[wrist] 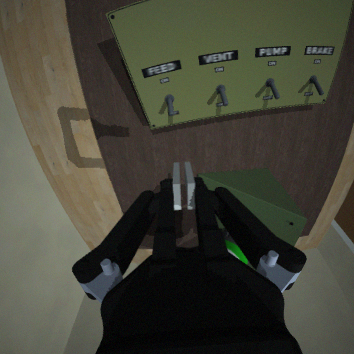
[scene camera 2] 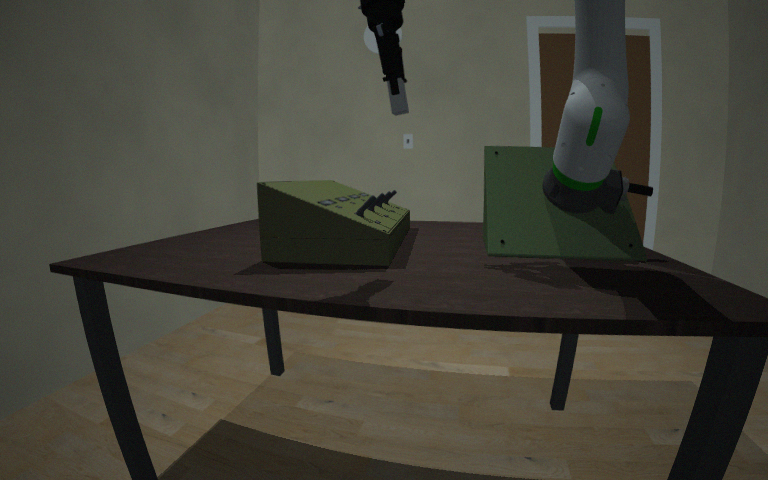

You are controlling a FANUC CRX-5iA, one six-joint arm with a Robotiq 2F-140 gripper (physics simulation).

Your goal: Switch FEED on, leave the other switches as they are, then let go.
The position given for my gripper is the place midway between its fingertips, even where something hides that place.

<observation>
my gripper: wrist 181,171; scene camera 2 400,113
same spot on olive switch box: [wrist: 188,58] = [scene camera 2: 332,199]
</observation>
